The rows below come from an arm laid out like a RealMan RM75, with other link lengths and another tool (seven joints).
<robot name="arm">
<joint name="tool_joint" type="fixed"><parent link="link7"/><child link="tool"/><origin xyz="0.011 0.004 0.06" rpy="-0.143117 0 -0.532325"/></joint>
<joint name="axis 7" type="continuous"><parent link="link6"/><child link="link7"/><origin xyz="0 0 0.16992"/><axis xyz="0 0 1"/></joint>
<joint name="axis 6" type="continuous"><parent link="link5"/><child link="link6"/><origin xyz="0 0 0"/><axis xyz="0 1 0"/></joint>
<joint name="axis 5" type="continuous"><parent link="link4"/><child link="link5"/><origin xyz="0 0 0.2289"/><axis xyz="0 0 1"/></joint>
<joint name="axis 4" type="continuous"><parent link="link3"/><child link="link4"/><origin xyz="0 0 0"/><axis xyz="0 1 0"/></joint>
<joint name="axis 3" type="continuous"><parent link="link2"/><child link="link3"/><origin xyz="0 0 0.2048"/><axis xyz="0 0 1"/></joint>
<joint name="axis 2" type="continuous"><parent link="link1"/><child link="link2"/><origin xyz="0 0 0"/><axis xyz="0 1 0"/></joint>
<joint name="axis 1" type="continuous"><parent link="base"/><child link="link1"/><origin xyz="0 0 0.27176"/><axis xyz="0 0 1"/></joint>
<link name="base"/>
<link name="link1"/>
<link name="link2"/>
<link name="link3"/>
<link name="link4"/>
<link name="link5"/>
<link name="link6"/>
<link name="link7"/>
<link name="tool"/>
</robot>
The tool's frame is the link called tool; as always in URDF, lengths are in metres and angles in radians. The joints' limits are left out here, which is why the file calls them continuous.
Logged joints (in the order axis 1, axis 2, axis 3, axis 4, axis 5, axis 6, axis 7), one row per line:
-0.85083 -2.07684 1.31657 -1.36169 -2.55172 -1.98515 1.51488
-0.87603 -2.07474 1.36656 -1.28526 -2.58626 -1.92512 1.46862
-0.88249 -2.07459 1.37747 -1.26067 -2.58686 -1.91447 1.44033
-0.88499 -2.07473 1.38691 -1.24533 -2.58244 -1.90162 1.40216
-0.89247 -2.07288 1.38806 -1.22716 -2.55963 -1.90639 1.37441
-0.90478 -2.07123 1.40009 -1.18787 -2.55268 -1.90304 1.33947
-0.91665 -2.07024 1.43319 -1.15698 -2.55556 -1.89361 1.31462
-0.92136 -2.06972 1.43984 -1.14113 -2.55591 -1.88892 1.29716
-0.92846 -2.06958 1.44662 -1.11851 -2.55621 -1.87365 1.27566
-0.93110 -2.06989 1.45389 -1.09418 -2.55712 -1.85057 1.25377
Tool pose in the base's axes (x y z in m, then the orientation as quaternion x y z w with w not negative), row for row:
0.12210 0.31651 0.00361 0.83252 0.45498 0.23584 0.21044
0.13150 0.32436 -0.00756 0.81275 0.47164 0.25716 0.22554
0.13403 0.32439 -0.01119 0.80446 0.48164 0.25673 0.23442
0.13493 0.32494 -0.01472 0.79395 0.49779 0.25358 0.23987
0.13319 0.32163 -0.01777 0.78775 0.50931 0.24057 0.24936
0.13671 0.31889 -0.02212 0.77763 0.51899 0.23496 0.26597
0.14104 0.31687 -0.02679 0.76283 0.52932 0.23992 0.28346
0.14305 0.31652 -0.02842 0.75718 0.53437 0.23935 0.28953
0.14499 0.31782 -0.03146 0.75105 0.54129 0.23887 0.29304
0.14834 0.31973 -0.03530 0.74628 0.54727 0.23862 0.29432
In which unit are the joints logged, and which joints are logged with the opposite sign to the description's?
The joints are logged in radians. Opposite sign: axis 1, axis 2, axis 3.
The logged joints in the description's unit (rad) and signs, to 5 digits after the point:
0.85083 2.07684 -1.31657 -1.36169 -2.55172 -1.98515 1.51488
0.87603 2.07474 -1.36656 -1.28526 -2.58626 -1.92512 1.46862
0.88249 2.07459 -1.37747 -1.26067 -2.58686 -1.91447 1.44033
0.88499 2.07473 -1.38691 -1.24533 -2.58244 -1.90162 1.40216
0.89247 2.07288 -1.38806 -1.22716 -2.55963 -1.90639 1.37441
0.90478 2.07123 -1.40009 -1.18787 -2.55268 -1.90304 1.33947
0.91665 2.07024 -1.43319 -1.15698 -2.55556 -1.89361 1.31462
0.92136 2.06972 -1.43984 -1.14113 -2.55591 -1.88892 1.29716
0.92846 2.06958 -1.44662 -1.11851 -2.55621 -1.87365 1.27566
0.93110 2.06989 -1.45389 -1.09418 -2.55712 -1.85057 1.25377

